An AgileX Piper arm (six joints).
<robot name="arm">
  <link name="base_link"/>
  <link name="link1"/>
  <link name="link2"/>
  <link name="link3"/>
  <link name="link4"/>
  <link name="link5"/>
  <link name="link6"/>
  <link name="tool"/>
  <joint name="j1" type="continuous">
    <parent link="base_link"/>
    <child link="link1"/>
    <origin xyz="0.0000 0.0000 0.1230" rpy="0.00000 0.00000 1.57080"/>
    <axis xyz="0 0 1"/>
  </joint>
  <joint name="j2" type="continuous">
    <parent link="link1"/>
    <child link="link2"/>
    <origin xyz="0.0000 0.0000 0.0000" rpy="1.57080 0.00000 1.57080"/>
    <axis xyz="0 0 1"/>
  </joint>
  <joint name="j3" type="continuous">
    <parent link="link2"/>
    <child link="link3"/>
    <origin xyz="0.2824 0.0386 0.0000" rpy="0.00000 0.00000 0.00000"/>
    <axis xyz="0 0 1"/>
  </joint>
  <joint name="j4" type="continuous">
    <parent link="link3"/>
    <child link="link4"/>
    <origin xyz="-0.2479 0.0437 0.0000" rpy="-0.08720 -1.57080 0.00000"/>
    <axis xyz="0 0 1"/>
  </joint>
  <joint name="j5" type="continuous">
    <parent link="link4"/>
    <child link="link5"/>
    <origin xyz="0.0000 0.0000 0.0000" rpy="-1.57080 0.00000 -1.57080"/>
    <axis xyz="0 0 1"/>
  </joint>
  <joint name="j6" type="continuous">
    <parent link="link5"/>
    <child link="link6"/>
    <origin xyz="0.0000 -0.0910 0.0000" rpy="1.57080 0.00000 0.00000"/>
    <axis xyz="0 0 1"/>
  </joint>
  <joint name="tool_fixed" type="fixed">
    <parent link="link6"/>
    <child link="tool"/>
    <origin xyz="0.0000 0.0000 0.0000" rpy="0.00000 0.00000 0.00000"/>
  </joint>
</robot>
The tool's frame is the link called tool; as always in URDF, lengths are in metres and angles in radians. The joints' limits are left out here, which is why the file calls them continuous.
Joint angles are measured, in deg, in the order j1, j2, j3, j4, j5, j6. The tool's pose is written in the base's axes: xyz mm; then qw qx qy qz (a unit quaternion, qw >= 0). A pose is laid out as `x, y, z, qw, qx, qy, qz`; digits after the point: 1 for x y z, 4 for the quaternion.
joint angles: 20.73 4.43 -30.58 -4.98 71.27 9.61
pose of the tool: -2.9, -9.1, 273.4, 0.4179, -0.0831, 0.9021, 0.0685
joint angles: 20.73 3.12 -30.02 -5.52 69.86 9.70
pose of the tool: -3.7, -10.2, 272.4, 0.4354, -0.0814, 0.8939, 0.0688
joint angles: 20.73 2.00 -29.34 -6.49 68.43 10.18
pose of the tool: -3.6, -11.6, 271.0, 0.4512, -0.0765, 0.8867, 0.0663
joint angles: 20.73 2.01 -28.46 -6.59 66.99 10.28
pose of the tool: -0.9, -10.6, 268.6, 0.4555, -0.0766, 0.8844, 0.0669
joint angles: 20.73 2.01 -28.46 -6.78 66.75 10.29
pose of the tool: -0.6, -10.8, 268.9, 0.4577, -0.0765, 0.8834, 0.0658
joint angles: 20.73 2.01 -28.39 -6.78 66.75 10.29
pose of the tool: -0.5, -10.8, 268.6, 0.4571, -0.0765, 0.8837, 0.0656
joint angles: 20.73 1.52 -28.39 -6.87 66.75 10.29
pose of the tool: -1.7, -11.3, 268.6, 0.4610, -0.0760, 0.8817, 0.0659
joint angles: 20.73 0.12 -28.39 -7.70 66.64 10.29
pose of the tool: -4.6, -13.7, 268.7, 0.4739, -0.0741, 0.8753, 0.0621
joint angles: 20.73 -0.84 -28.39 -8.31 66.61 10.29
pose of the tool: -6.6, -15.4, 268.6, 0.4824, -0.0727, 0.8709, 0.0590
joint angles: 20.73 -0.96 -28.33 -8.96 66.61 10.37
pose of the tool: -6.5, -16.4, 268.4, 0.4841, -0.0715, 0.8704, 0.0540
